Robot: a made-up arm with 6 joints.
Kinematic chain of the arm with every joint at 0, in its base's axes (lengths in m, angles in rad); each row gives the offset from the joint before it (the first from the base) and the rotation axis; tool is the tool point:
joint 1: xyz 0 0 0.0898 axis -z
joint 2: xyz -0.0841 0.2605 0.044 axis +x
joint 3: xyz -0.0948 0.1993 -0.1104 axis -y
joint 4: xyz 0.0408 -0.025 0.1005 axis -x
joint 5: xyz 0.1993 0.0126 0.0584 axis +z
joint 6: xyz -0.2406 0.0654 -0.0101 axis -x
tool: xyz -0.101 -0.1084 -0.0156
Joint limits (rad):
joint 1: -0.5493..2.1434
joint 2: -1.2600..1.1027
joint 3: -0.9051..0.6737
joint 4: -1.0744..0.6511
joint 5: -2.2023..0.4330
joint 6: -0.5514..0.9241
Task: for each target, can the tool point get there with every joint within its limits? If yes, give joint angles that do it. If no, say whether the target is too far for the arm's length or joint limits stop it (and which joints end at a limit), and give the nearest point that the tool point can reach.
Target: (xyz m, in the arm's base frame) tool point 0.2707 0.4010 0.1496
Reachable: yes | joints 1.0205 -0.0538 -0.6875 0.3600 -0.0703 -0.3847
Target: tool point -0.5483 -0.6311 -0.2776
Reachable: no: joint limits stop it (at a limit: joint 1, joint 2, joint 3, joint 5, joint 6) | nearest point -0.0979 -0.4288 -0.1576 | short by 0.508 m
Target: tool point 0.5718 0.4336 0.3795
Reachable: yes | joints 0.8337 0.2522 -0.0951 -0.2597 -1.6326 0.3158
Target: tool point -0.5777 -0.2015 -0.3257
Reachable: no: joint limits stop it (at a limit: joint 1, joint 2, joint 3, joint 4, joint 6) | nearest point -0.4557 0.0817 -0.1837 | short by 0.340 m
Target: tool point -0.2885 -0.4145 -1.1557
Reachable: no: too far | nearest point 0.0165 -0.2104 -0.4807 | short by 0.768 m
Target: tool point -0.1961 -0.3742 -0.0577
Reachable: no: joint limits stop it (at a limit: joint 1, joint 2, joint 3, joint 4, joint 5, joint 6) | nearest point -0.1075 -0.4283 -0.1195 | short by 0.121 m
